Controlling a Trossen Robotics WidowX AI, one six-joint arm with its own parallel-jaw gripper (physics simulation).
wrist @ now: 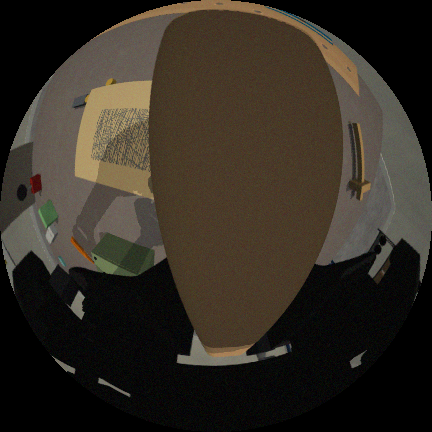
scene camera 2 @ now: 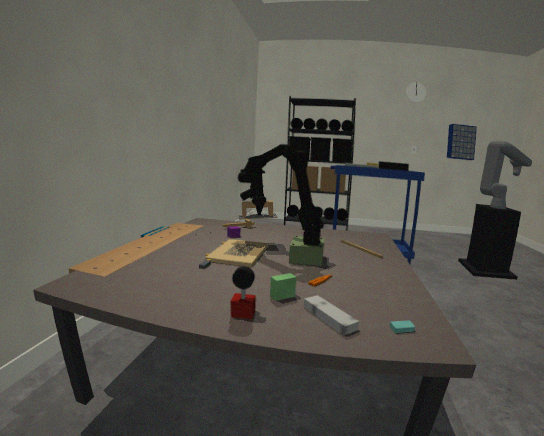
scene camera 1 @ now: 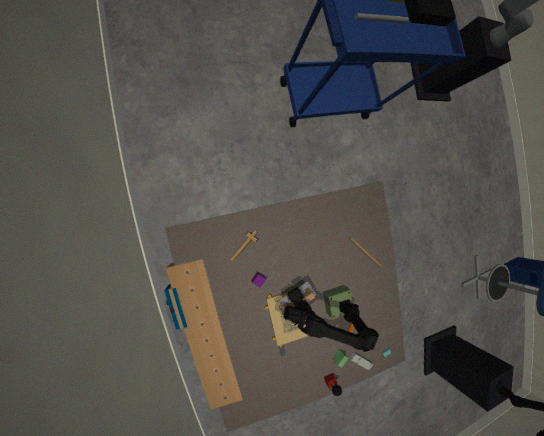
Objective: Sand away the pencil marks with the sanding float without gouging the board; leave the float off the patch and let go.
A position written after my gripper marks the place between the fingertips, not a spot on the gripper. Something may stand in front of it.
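Observation:
Pale wooden board (scene camera 1: 282, 337) (wrist: 133, 94) in view. Long drilled plank (wrist: 350, 77) visible. Red block with black knob (scene camera 2: 242, 305) rests on the table. My gripper (wrist: 223, 236) in view.

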